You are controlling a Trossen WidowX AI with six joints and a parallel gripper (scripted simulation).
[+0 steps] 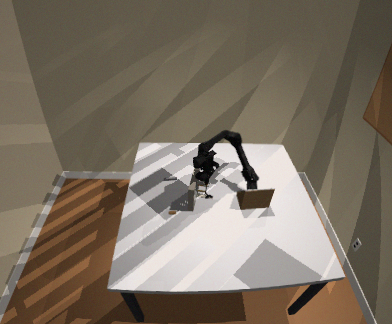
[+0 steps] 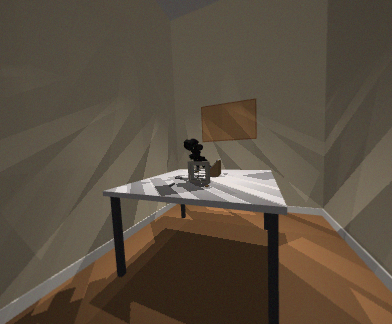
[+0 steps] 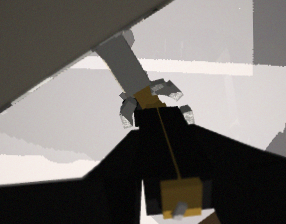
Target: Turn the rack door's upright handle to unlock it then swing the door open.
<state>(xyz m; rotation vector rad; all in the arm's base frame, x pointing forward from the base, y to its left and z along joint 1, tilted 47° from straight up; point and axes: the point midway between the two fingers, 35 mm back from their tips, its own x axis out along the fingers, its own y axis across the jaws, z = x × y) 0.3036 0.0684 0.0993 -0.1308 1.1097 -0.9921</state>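
Right now the door handle is 20 mm below my gripper tip. Round my gripper tip: orange piece (220 mm ahead, 160 mm to the left, 130 mm below); grey bar (240 mm ahead, 150 mm to the right, 130 mm below).
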